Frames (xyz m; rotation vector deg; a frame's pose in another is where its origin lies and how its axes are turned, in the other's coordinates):
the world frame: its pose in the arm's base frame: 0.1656 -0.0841 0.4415 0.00 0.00 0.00
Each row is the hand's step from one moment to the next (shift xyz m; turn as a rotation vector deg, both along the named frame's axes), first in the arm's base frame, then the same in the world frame.
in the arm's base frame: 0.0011 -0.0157 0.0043 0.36 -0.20 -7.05
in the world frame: 0.0011 -0.0157 0.0043 0.36 -0.20 -7.05
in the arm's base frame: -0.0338 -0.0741 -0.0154 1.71 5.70 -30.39
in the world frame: -0.0338 -0.0741 -0.0154 1.71 5.70 -30.39
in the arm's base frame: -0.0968 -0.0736 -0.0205 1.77 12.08 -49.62
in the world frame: -0.0968 -0.0736 -0.0205 1.77 12.08 -49.62
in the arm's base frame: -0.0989 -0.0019 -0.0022 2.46 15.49 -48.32
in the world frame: -0.0989 -0.0019 -0.0022 2.46 15.49 -48.32
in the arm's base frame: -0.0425 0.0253 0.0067 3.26 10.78 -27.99
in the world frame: -0.0425 0.0253 0.0067 3.26 10.78 -27.99
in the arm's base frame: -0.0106 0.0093 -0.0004 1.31 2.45 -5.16
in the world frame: -0.0106 0.0093 -0.0004 1.31 2.45 -5.16
